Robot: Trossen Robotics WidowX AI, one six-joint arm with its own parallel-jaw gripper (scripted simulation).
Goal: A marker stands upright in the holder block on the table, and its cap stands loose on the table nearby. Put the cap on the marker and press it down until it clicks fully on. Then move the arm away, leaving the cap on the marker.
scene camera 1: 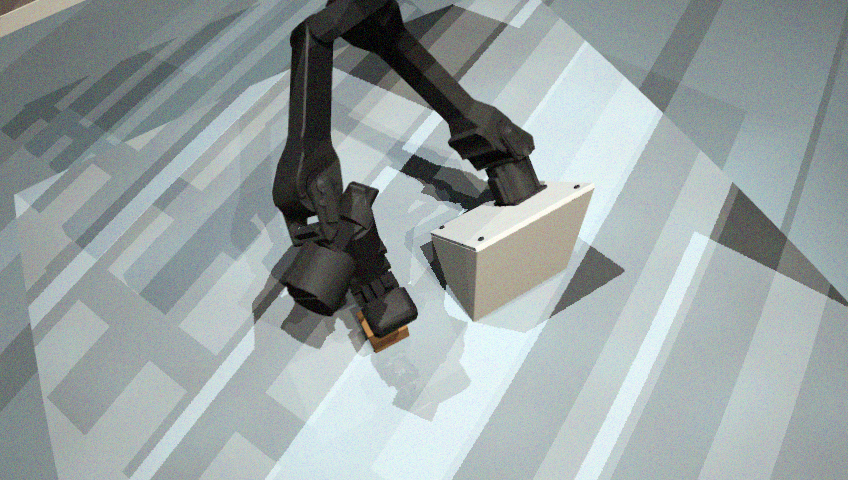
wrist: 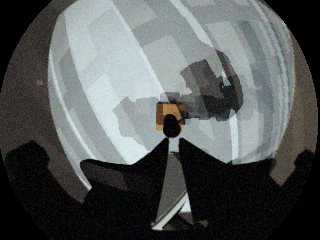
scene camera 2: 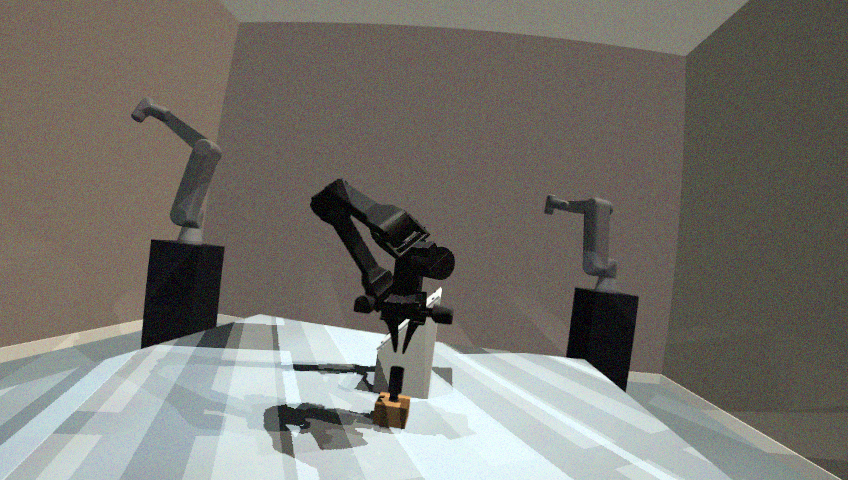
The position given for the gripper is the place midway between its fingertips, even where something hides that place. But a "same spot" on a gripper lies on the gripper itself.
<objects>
The gripper shows in scene camera 1, in the wrist view (173, 141) and in scene camera 2. One and the same spot on the gripper: (scene camera 1: 365, 295) is (scene camera 2: 423, 312).
</objects>
